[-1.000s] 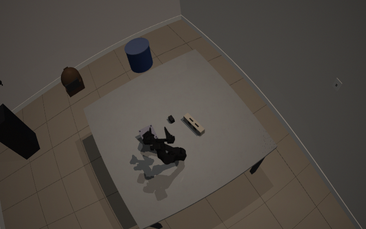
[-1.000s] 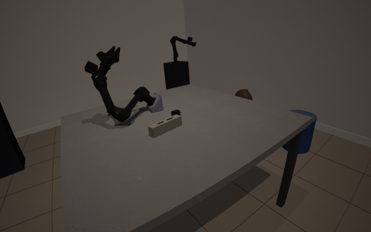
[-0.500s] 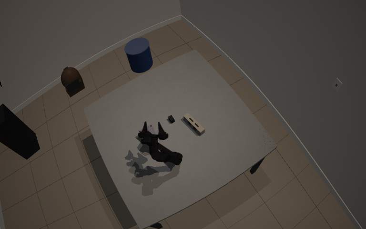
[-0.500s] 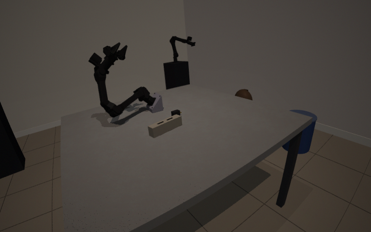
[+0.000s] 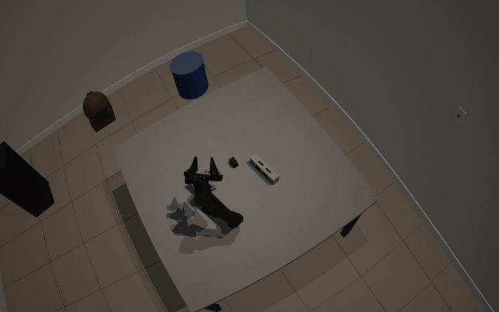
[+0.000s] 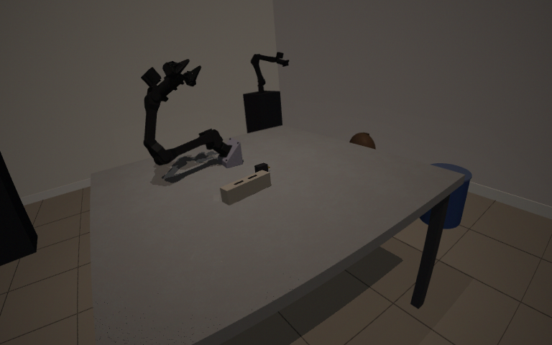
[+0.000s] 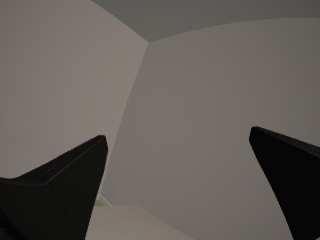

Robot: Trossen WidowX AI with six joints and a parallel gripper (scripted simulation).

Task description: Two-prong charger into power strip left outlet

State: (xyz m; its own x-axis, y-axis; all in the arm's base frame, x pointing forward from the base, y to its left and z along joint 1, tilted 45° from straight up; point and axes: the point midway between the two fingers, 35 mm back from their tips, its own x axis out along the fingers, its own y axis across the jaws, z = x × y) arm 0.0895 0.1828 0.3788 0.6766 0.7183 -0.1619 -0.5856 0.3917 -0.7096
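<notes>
Now: the black two-prong charger 470 mm below my gripper tip, 200 mm ahead of it and 150 mm to the left of it.
</notes>
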